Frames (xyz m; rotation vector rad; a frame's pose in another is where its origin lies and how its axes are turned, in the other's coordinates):
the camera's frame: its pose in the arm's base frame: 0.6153 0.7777 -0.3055 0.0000 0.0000 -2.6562
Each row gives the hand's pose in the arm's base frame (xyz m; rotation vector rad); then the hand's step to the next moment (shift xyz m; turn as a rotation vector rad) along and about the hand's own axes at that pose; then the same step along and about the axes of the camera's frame.
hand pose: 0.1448 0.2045 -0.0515 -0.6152 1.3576 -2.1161
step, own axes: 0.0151 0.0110 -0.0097 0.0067 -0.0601 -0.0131
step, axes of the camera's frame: 0.0169 -0.0007 -0.0126 0.0108 -0.0338 0.0507
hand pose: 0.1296 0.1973 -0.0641 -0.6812 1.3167 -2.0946
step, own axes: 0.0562 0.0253 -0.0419 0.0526 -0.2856 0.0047
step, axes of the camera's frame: 0.0662 -0.0103 -0.0326 0.0503 -0.0964 0.2693
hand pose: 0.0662 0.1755 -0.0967 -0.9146 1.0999 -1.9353
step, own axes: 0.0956 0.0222 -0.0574 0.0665 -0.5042 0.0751
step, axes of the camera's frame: 0.1105 0.0172 -0.0204 0.0294 -0.1350 0.4952
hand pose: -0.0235 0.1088 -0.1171 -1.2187 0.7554 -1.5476
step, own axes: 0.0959 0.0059 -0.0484 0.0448 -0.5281 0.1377
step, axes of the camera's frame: 0.0849 0.0649 0.0122 -0.0326 -0.1410 0.5281
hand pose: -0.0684 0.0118 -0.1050 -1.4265 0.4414 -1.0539
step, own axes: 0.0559 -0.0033 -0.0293 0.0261 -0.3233 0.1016
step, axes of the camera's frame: 0.0248 0.0557 0.0168 -0.0367 -0.0900 0.3257
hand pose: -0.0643 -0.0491 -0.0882 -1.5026 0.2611 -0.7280
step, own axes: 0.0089 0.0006 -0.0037 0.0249 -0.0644 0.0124
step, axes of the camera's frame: -0.0004 0.0095 0.0015 -0.0083 0.0027 0.0696
